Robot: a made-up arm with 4 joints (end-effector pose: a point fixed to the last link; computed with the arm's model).
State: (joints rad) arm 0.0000 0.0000 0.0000 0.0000
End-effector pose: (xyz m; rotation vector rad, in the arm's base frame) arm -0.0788 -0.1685 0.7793 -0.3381 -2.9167 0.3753
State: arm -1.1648 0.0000 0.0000 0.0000
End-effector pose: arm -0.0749 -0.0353 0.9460 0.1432 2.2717 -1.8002
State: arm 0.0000 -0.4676 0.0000 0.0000
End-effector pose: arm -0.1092 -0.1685 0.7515 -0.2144 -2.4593 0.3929
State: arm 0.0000 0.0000 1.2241 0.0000
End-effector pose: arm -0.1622 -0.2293 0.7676 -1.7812 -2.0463 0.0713
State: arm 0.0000 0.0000 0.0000 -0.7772
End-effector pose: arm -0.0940 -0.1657 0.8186 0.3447 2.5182 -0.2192
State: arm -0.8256 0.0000 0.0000 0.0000
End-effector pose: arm -0.0681 -0.0924 0.9146 0.2139 2.6284 -1.4776
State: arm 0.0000 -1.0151 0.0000 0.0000
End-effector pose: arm -0.1560 -0.1685 0.7403 -0.0898 -1.9207 0.3910
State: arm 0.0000 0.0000 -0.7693 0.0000
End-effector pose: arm -0.0831 -0.1012 0.7865 -0.7906 2.9818 -0.5249
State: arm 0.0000 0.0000 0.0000 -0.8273
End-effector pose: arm -0.0960 -0.1655 0.8206 0.3416 2.4693 -0.2078
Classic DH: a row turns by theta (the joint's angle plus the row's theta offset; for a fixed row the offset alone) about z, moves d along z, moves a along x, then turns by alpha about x. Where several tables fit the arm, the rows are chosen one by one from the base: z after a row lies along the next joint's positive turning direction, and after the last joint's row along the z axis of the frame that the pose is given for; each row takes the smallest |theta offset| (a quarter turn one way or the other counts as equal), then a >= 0, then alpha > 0; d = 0 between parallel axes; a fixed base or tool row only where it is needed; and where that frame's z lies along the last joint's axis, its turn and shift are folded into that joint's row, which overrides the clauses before.
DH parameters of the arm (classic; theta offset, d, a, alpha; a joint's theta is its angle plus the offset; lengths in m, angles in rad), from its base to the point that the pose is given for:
base (fixed): -1.3389 0.7425 -0.0477 -1.7744
joint 1: -1.5231 -0.1605 0.0554 -1.7978
joint 2: -1.3024 0.1555 -0.015 1.6815
joint 3: 0.0128 0.0518 0.0303 1.3939
joint 4: 0.2652 -0.0295 0.0548 -1.7395
tool (fixed): -2.9165 -0.0105 0 0

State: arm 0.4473 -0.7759 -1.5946 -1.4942
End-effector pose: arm -0.1513 -0.1232 0.7804 -0.5009 1.6802 1.8331
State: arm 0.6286 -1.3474 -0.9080 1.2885
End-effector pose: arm -0.2579 -0.0880 0.7032 1.5470 -0.5846 0.0703
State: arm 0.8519 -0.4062 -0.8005 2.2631
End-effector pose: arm -0.2220 -0.0849 0.6344 1.2039 -0.6062 0.5784
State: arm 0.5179 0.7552 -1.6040 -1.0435
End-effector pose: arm -0.1610 -0.1007 0.7825 -0.8926 1.1754 0.2642
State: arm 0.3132 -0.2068 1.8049 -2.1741
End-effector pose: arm -0.1932 -0.1525 0.7892 1.3325 1.2143 -1.6629
